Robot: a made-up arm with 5 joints.
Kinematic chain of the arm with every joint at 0, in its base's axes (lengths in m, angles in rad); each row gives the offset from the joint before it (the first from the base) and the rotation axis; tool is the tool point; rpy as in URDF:
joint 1: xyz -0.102 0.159 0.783 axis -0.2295 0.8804 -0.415
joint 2: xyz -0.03 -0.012 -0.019 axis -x
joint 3: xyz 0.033 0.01 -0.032 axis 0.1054 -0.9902 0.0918
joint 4: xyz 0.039 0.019 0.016 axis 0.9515 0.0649 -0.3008
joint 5: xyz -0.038 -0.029 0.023 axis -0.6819 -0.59 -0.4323
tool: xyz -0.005 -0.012 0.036 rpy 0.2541 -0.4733 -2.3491
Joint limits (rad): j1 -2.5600..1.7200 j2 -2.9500..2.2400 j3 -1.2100..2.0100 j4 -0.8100..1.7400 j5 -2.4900..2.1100
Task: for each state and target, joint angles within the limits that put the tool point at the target. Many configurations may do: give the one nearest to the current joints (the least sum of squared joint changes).
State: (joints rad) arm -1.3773 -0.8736 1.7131 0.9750 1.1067
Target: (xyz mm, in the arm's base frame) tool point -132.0 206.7 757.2
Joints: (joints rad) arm -1.2260 -1.7854 1.8284 1.4619 1.1113
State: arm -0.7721 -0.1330 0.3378 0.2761 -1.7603
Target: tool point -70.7 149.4 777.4
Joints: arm -0.7958 -0.0882 0.7402 -0.0105 -2.2590
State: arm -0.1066 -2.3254 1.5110 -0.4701 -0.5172
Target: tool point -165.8 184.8 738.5
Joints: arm -0.3110 -2.0498 1.7777 -0.2493 -0.5157
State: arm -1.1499 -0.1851 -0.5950 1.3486 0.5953
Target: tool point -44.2 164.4 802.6
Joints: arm -1.4049 -0.8578 -1.2100 0.7541 -0.1092
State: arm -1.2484 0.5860 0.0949 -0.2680 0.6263
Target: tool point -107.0 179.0 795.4
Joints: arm -0.9150 0.6967 -0.3858 0.0657 0.6996
